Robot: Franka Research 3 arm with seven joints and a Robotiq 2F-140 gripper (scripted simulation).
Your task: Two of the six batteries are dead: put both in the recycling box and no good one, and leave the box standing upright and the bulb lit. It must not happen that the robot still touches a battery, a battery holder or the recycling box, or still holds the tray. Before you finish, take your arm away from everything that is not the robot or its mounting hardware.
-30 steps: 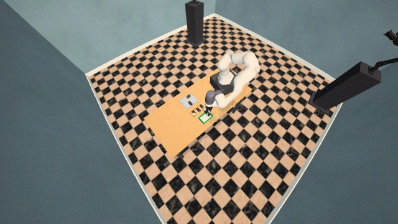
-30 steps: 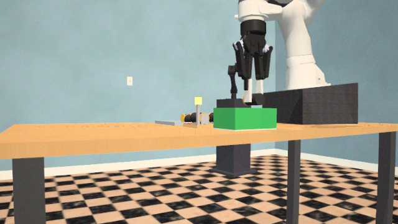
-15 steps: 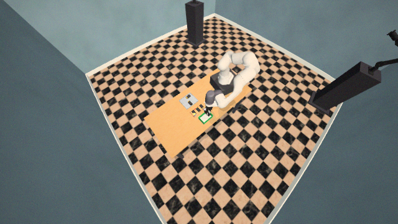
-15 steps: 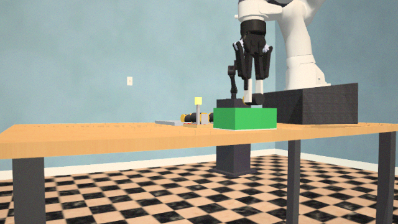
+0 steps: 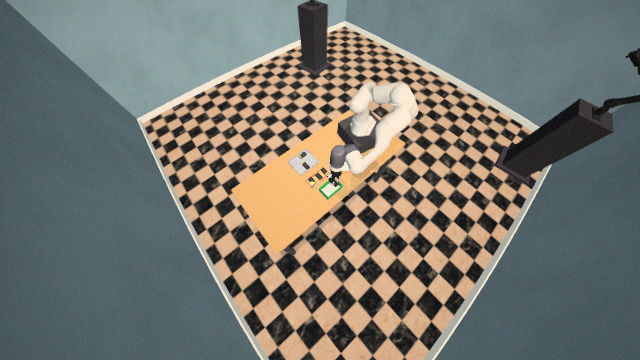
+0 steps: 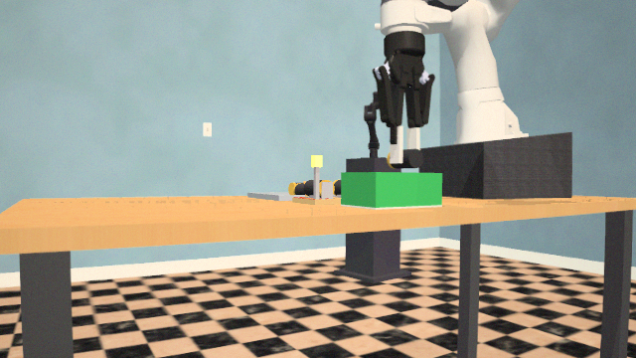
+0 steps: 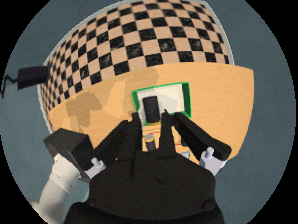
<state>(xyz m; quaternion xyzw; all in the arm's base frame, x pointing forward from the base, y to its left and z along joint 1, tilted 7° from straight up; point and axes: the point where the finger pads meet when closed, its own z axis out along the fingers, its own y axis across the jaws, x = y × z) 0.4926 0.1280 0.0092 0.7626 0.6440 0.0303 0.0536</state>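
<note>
My gripper is now 90 mm above the green recycling box and 30 mm short of it.
</note>
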